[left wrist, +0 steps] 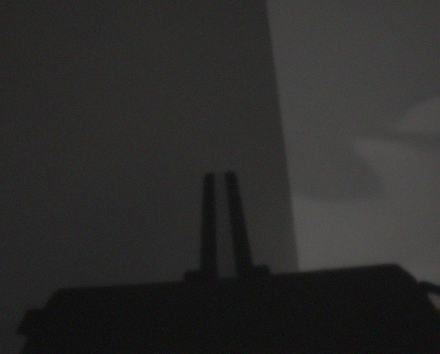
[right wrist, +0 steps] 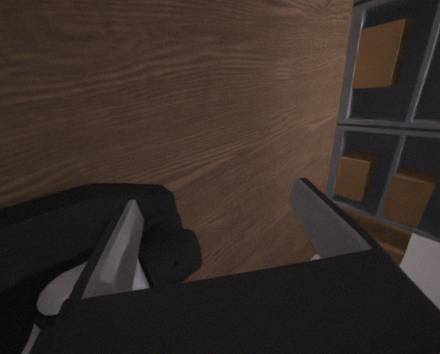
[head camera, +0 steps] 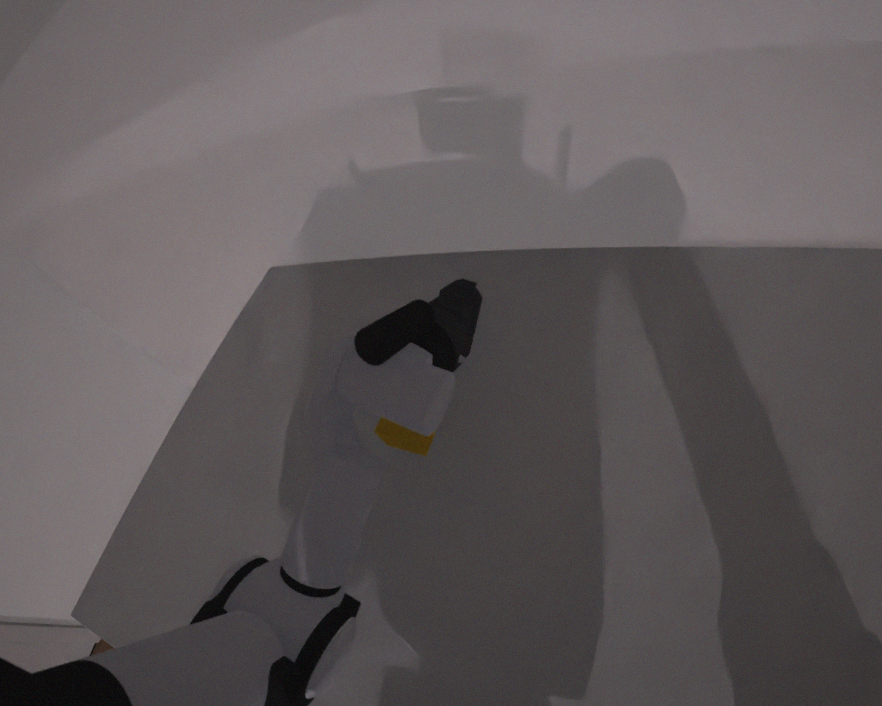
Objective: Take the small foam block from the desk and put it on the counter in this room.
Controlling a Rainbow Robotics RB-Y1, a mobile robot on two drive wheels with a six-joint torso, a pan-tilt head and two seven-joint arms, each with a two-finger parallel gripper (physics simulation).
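Places are measured from the robot's base along level axes (x ahead, y up, z right), in metres.
Pixels of known places: left gripper, between the fingertips: (left wrist: 220, 183) (head camera: 472, 309); right gripper, between the fingertips: (right wrist: 218, 199).
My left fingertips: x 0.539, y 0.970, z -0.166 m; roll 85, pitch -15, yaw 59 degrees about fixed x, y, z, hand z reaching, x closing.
Behind a point stands the place of what it marks.
The small foam block does not show in these views. In the head view, my left gripper (head camera: 461, 316) @(x 0.539, y 0.970, z -0.166 m) (left wrist: 220, 183) @(x 0.539, y 0.970, z -0.166 m) is the dark part at the top end of the raised arm, in front of a broad grey flat surface (head camera: 514, 441) @(x 0.338, y 0.950, z -0.073 m); I cannot tell whether this surface is the desk or the counter. In the left wrist view its two thin fingers stand close together with a narrow empty gap, so it is shut on nothing. My right gripper (right wrist: 218, 199) @(x -0.410, y 0.633, z 0.384 m) is open and empty, its fingers wide apart over a brown wood-grained surface (right wrist: 200, 100) @(x -0.823, y 0.000, z 0.434 m).
A pale wall (head camera: 772, 147) @(x 0.759, y 1.110, z 0.276 m) rises behind the grey surface, and the robot's shadow falls across both. In the right wrist view, a grey-framed shelf unit (right wrist: 347, 80) @(x -2.390, y 0.039, z 0.490 m) holding brown boxes (right wrist: 377, 57) @(x -2.401, y 0.226, z 0.639 m) stands at the right, and black robot parts (right wrist: 170, 255) @(x -0.450, y 0.329, z 0.058 m) lie at the lower left.
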